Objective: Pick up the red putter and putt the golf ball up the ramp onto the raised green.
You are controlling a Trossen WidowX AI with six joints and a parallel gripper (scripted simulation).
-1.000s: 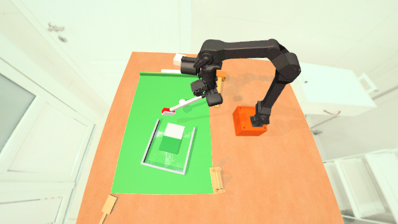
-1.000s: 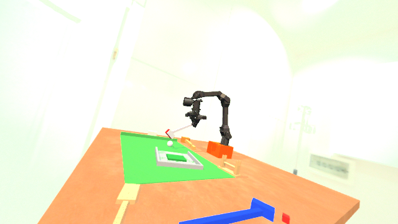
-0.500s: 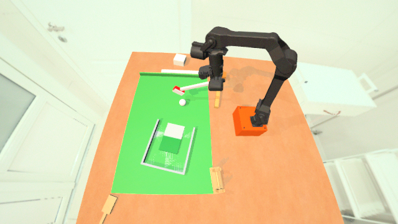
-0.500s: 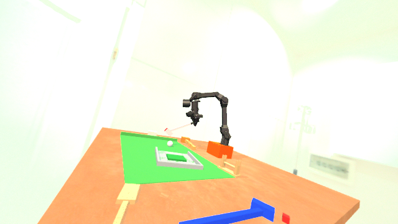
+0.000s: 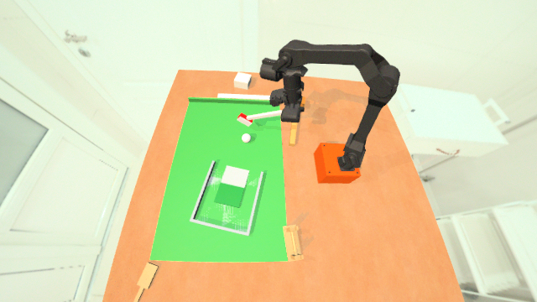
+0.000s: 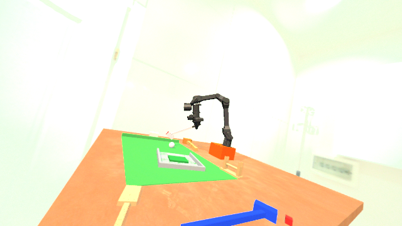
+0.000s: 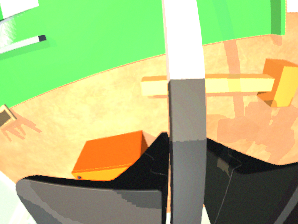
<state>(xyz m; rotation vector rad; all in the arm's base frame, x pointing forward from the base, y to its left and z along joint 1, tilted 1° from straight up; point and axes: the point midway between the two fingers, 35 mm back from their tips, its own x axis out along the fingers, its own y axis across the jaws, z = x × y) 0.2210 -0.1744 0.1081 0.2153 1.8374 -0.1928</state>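
The red putter lies 100 mm ahead of my gripper tip, 30 mm below it and 20 mm to the right of it. Round my gripper tip: white block: 380 mm to the right, 220 mm ahead, 150 mm below; white golf ball: 190 mm ahead, 150 mm below, 10 mm to the left; wooden rack: 450 mm to the left, 140 mm below, 20 mm ahead.
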